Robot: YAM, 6 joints.
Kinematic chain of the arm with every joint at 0, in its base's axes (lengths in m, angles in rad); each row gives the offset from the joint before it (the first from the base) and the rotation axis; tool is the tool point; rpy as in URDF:
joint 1: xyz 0 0 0.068 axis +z
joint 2: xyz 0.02 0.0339 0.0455 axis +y
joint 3: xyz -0.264 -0.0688 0 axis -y
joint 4: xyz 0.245 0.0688 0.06 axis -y
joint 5: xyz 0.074 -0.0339 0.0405 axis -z
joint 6: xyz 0.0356 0 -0.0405 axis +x
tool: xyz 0 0 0 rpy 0 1.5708 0
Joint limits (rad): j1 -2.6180..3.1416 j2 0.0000..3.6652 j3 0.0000..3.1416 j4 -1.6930..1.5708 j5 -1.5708..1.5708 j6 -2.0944..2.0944
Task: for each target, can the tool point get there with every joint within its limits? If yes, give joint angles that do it. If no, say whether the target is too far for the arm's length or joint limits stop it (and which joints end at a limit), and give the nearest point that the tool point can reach.
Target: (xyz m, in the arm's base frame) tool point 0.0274 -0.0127 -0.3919
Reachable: no: joint limits stop it (at a limit: joint 2) | nearest point 0.0598 -0.0277 -0.3308 | short by 0.071 m
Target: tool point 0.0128 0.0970 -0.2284
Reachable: yes | joints 1.4579 3.3878 1.2748 -0.6862 0.0490 0.7613
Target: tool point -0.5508 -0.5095 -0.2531
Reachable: no: too far | nearest point -0.4253 -0.3934 -0.1673 | short by 0.191 m
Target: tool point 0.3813 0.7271 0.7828
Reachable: no: too far | nearest point 0.2323 0.4430 0.5148 | short by 0.418 m
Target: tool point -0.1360 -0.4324 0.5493
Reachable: yes | joints -1.9077 2.1740 2.5415 0.4057 -0.4233 -0.3205
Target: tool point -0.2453 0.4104 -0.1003
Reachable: yes | joints 2.1354 3.1162 2.3927 -1.1236 0.3560 1.5832
